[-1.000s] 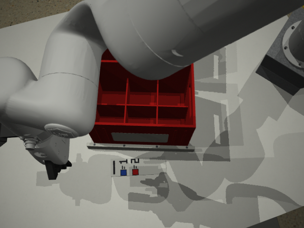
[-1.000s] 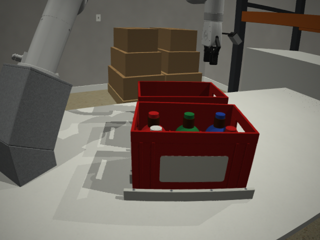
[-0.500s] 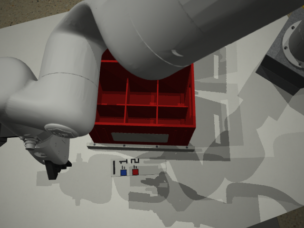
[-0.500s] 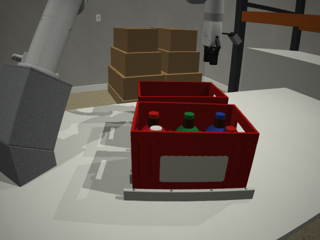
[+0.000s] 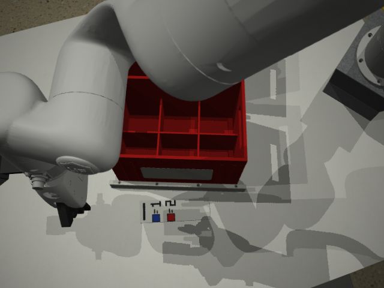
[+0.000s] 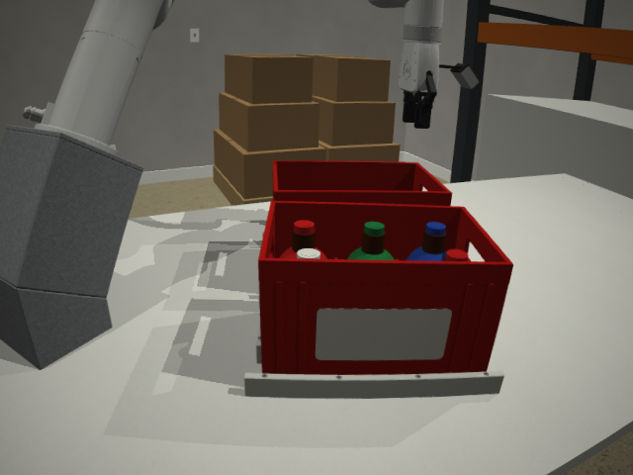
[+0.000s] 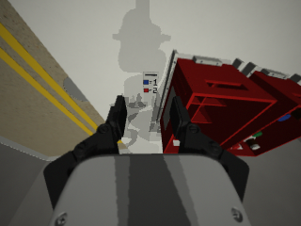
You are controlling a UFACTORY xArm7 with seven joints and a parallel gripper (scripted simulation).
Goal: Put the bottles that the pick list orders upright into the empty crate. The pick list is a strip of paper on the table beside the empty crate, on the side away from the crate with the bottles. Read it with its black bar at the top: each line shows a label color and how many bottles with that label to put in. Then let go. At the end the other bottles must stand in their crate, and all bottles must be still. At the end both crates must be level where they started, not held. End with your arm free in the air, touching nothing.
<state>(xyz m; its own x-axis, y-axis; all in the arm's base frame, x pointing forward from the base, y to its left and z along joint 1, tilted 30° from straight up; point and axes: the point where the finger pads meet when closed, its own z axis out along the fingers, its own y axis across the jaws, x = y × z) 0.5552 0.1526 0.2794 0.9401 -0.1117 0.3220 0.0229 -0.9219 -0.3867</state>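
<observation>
My hand is 100 mm past the blue bottle, 370 mm to the left of it and 160 mm above it. The rest, counted from my hand: pick list 150 mm behind, 20 mm to the right, 250 mm below; red bottle 110 mm behind, 450 mm to the right, 160 mm below; green bottle 180 mm behind, 360 mm to the right, 160 mm below.
</observation>
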